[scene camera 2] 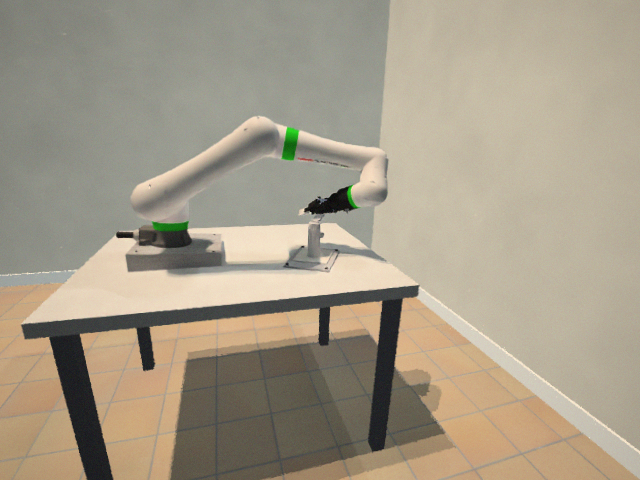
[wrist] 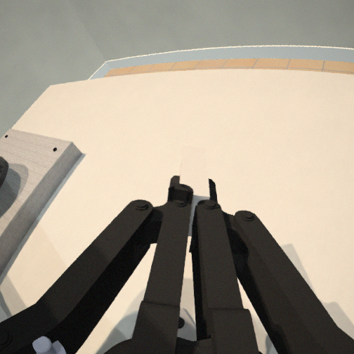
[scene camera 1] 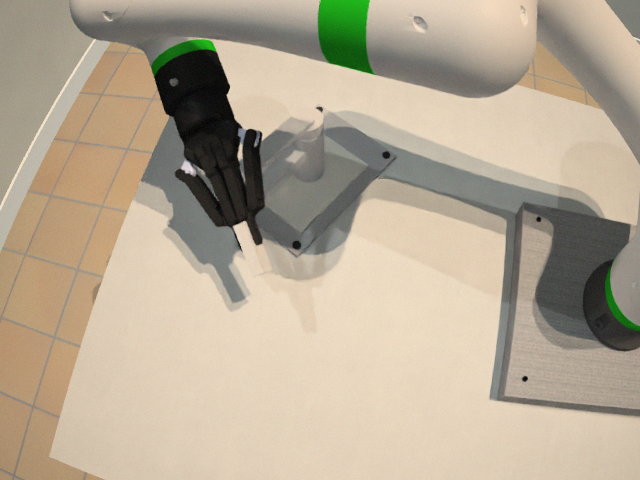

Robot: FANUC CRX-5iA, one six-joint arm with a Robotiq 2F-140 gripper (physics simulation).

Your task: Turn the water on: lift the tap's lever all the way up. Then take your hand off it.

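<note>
The tap is a pale grey upright column on a square plate bolted to the table. Its thin lever is at the top of the column and slopes; in scene camera 2 it shows just under the gripper. My gripper is shut with nothing between its pale fingertips. It is tilted, with its tips beyond the column on the robot base's side in scene camera 2. Whether the fingers touch the lever, and the lever's exact angle, I cannot tell. The lever does not show in the wrist view.
The robot's base block stands on the same table. The arm reaches high over the table, and its wrist comes down on the far side of the tap. A wall rises beyond the table's end.
</note>
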